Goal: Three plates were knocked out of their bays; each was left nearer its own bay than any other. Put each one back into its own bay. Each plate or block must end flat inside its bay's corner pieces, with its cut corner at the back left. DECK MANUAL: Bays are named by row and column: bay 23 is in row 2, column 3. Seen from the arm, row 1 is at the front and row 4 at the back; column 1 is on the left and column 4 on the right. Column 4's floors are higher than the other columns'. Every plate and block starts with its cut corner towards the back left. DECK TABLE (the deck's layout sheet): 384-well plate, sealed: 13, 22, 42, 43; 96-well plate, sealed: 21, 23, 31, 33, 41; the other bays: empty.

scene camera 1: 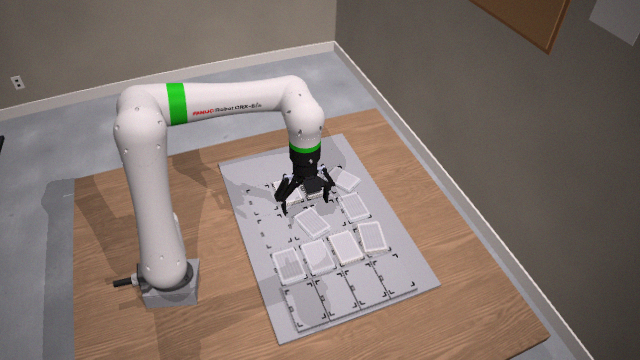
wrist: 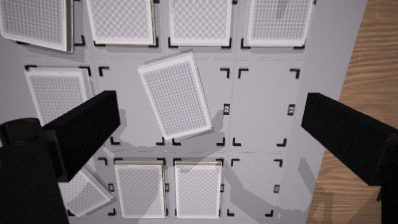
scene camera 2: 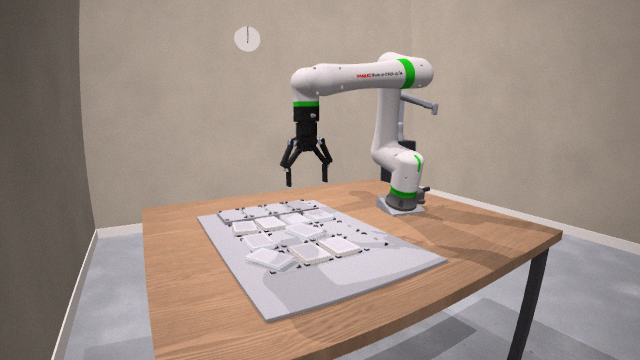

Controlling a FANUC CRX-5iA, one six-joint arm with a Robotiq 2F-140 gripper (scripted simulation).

Path:
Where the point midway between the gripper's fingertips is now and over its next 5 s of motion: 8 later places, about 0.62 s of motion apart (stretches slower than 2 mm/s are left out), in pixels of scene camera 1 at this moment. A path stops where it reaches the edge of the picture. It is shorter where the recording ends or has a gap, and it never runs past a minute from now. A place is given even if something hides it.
My gripper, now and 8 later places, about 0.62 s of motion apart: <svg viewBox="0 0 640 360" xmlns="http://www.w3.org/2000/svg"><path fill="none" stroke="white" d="M305 206L301 198L295 185L289 173L293 172L310 168L319 170L326 182L332 195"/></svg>

